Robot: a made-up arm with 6 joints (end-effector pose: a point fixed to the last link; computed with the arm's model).
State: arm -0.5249 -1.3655 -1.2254 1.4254 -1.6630 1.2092
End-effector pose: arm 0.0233 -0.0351 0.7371 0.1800 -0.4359 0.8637 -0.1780
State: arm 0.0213 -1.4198 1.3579 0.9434 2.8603 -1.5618
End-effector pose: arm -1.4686 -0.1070 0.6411 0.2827 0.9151 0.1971 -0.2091
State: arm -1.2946 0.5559 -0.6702 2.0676 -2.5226 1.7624
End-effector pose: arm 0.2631 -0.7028 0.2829 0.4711 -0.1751 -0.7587 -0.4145
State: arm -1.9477 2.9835 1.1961 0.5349 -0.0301 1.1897
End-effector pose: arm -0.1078 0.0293 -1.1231 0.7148 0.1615 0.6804 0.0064
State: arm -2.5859 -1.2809 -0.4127 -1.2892 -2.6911 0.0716
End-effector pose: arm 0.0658 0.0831 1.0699 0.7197 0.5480 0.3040 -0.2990
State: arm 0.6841 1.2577 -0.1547 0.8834 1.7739 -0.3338
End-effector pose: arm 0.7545 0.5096 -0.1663 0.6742 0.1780 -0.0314 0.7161
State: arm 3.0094 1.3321 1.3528 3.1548 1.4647 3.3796
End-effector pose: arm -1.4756 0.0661 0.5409 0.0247 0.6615 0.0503 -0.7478
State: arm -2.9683 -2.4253 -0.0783 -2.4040 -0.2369 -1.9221
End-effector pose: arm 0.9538 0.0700 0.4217 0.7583 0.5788 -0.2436 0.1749
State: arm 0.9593 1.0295 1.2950 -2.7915 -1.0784 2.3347
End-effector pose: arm 0.6893 1.1941 0.8874 0.5442 0.3856 -0.4045 0.6257
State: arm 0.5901 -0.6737 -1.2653 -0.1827 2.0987 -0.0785
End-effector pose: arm 0.2165 -0.0077 0.4714 0.7116 0.2458 -0.6406 0.1514
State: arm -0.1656 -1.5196 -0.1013 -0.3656 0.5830 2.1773
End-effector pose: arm -0.5707 -0.0268 1.1470 0.3341 -0.4290 -0.4151 -0.7294
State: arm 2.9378 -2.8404 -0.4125 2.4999 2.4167 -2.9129
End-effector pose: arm 0.8084 -0.2726 0.1122 0.1116 0.0062 0.3451 -0.9319
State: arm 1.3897 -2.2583 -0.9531 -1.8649 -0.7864 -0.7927
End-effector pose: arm -0.0794 -0.2261 0.6084 0.1595 -0.3745 -0.4779 -0.7784
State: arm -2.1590 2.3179 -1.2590 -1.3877 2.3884 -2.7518
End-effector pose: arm 0.0443 0.1087 0.3051 0.0392 -0.2231 0.4507 0.8635
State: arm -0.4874 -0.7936 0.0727 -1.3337 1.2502 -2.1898
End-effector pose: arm 0.0561 -0.0640 1.3678 0.2186 -0.5013 0.5560 -0.6259
